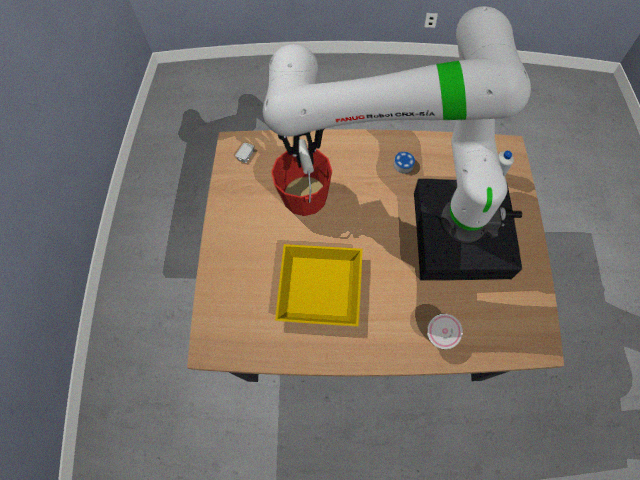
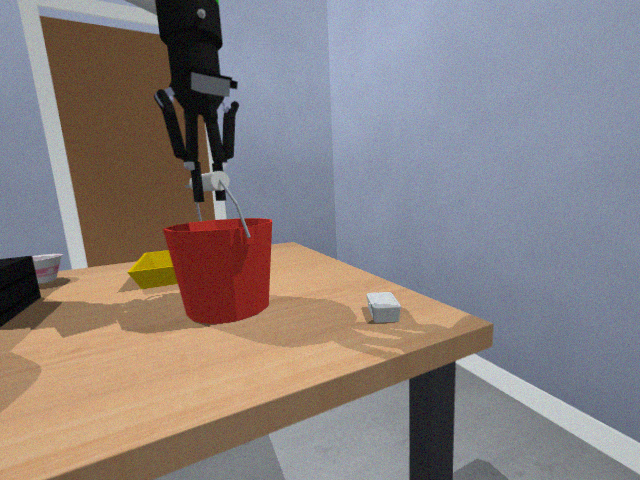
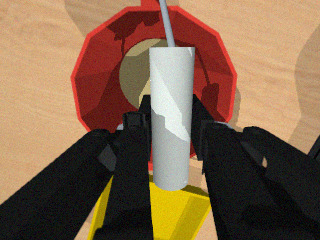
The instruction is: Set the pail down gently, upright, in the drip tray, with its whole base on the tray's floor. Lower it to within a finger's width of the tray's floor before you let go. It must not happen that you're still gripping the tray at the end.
Scene:
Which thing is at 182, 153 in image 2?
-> The gripper.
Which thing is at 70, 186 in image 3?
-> The gripper.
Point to a red pail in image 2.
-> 223, 276

